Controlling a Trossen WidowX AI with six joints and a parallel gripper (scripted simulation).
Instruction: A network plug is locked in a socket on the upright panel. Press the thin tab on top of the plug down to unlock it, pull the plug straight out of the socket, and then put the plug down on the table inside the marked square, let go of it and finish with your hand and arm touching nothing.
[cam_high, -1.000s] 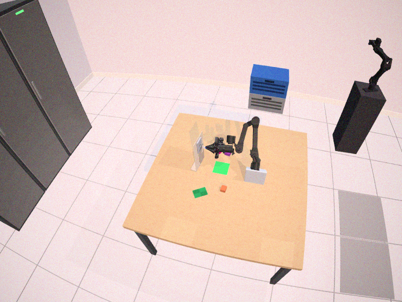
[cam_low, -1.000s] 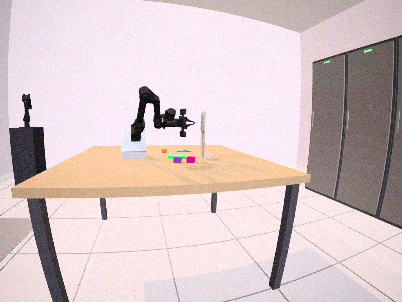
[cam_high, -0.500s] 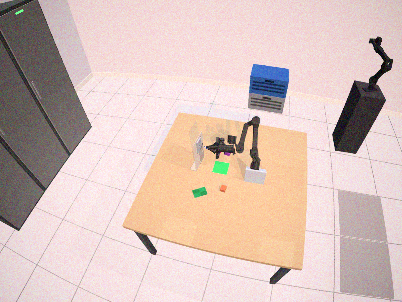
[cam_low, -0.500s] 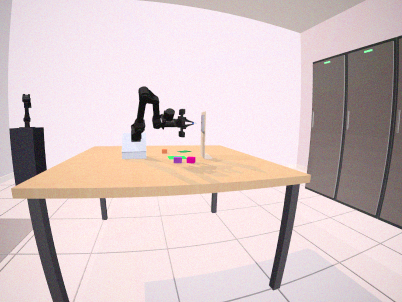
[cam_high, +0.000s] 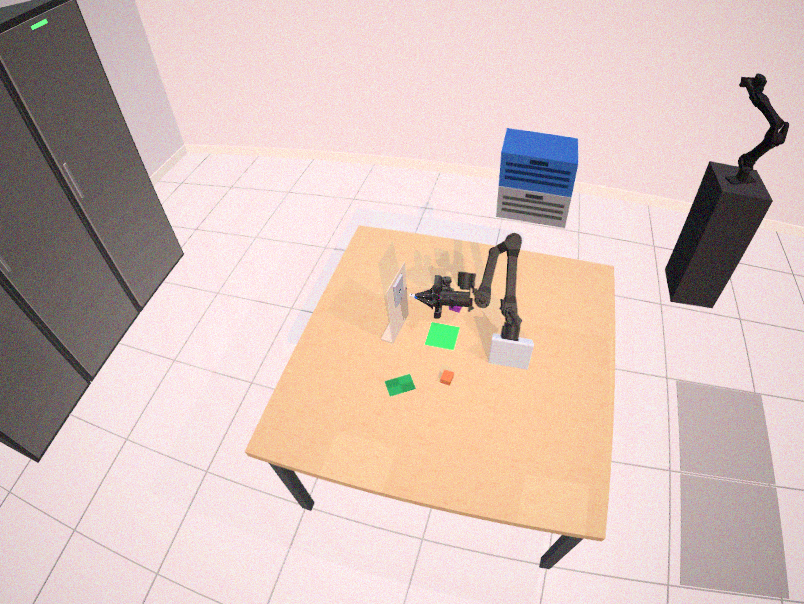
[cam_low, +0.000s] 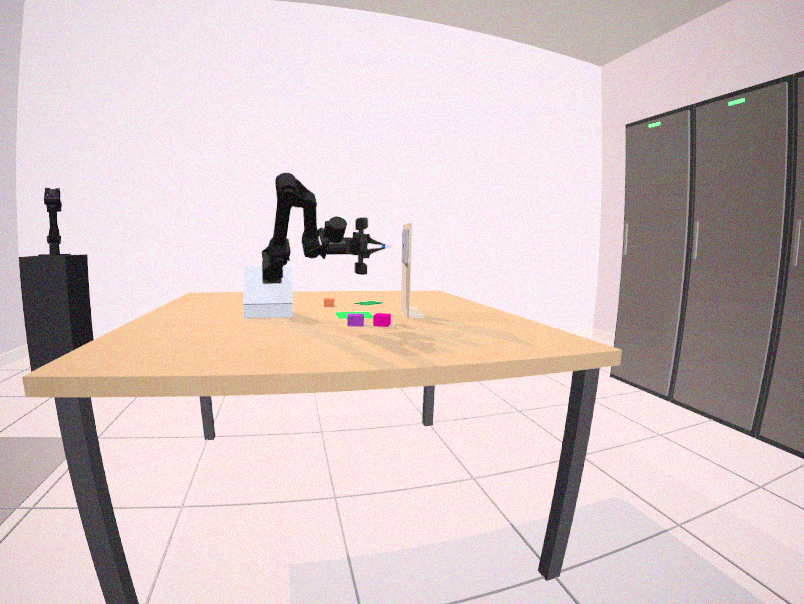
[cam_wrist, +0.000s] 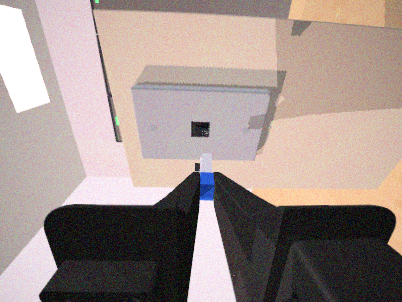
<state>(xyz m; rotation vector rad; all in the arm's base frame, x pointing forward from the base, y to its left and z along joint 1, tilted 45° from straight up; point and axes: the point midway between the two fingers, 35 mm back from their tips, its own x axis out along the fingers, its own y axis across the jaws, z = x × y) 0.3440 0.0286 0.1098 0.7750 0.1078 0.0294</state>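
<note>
The bright green marked square lies 23 cm below my gripper tip, 11 cm behind it and 1 cm to the right of it. The rest, counted from my gripper tip: magenta cube: 22 cm below, 18 cm to the right, 6 cm behind; blue network plug: 1 cm ahead; upright panel: 9 cm below, 8 cm ahead, 1 cm to the right.
</note>
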